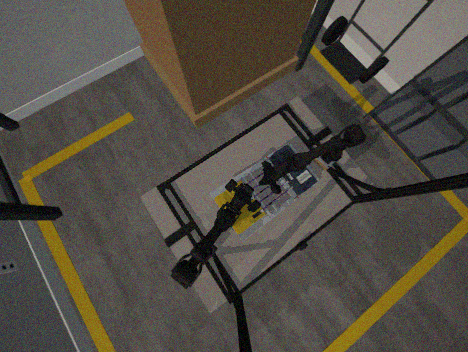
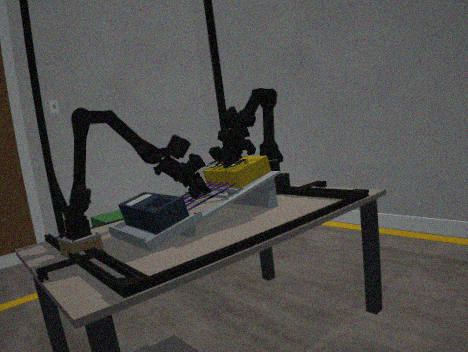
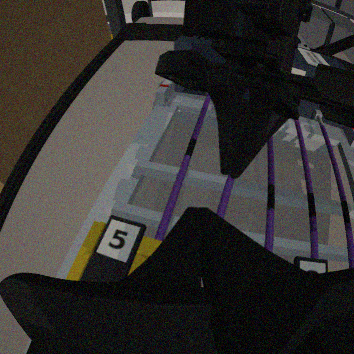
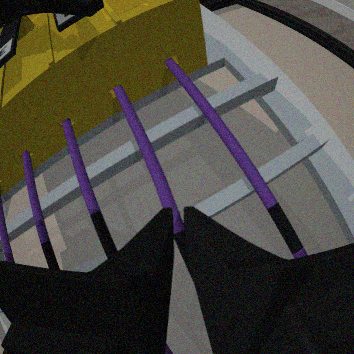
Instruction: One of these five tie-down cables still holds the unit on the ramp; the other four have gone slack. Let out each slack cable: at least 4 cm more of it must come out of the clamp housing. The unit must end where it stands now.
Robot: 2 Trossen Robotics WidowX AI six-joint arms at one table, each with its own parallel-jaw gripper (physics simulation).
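A yellow clamp housing (image 1: 244, 223) (image 2: 246, 172) (image 4: 105, 81) sits at the top of a grey ramp (image 2: 255, 195). A dark blue unit (image 1: 281, 155) (image 2: 152, 209) stands at the ramp's low end. Five purple cables (image 2: 208, 193) with black marks run between them. My right gripper (image 1: 272, 181) (image 2: 201, 188) (image 4: 177, 216) (image 3: 228, 175) is shut on one purple cable (image 4: 147, 147) (image 3: 225, 193), the one beside the cable (image 3: 179, 179) at label 5 (image 3: 117, 240). My left gripper (image 1: 250, 200) (image 2: 229, 162) (image 3: 195, 216) is shut and empty, just over the housing's cable side.
The ramp lies on a table (image 1: 253, 140) (image 2: 267, 223) with a black frame (image 1: 225, 143). A tall brown crate (image 1: 232, 52) stands behind it. A trolley (image 1: 348, 63) is at the back right. A green block (image 2: 107, 217) lies near the right arm's base.
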